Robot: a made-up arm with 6 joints.
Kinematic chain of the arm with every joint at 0, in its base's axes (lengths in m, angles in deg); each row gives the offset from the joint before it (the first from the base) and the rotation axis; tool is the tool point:
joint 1: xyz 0 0 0.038 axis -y
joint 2: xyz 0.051 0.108 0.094 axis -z
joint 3: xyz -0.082 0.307 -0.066 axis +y
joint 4: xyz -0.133 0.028 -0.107 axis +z
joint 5: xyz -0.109 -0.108 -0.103 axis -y
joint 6: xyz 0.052 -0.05 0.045 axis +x
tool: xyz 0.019 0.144 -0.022
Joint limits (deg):
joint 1: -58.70..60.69
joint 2: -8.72..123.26
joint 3: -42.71..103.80
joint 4: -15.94..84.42
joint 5: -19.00..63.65
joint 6: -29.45..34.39
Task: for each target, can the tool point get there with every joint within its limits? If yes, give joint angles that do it. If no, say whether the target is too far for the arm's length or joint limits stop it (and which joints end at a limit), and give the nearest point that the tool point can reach.
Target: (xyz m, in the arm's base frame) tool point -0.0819 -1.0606 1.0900
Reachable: no: too far | nearest point -0.0417 -0.0009 0.5734 | short by 1.180 m
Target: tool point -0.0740 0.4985 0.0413
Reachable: yes | joints -45.05 30.89 19.69 44.19 29.28 5.12
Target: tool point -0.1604 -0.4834 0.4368
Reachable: no: joint limits stop it (at a limit: joint 1, joint 2, joint 3, joint 4, joint 6) | nearest point -0.0897 -0.0016 0.5456 | short by 0.499 m
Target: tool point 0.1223 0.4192 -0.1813
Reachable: yes | joints 22.84 22.03 -15.61 54.73 -7.41 -23.82
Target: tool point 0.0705 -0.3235 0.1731
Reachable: no: joint limits stop it (at a limit: joint 1, joint 2, joint 3, joint 4, joint 6) | nearest point 0.3315 -0.0699 0.1833 | short by 0.364 m
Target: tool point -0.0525 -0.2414 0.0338
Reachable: no: joint limits stop it (at a limit: joint 1, joint 2, joint 3, joint 4, joint 5, joint 6) | nearest point -0.0685 -0.0718 -0.3096 | short by 0.383 m
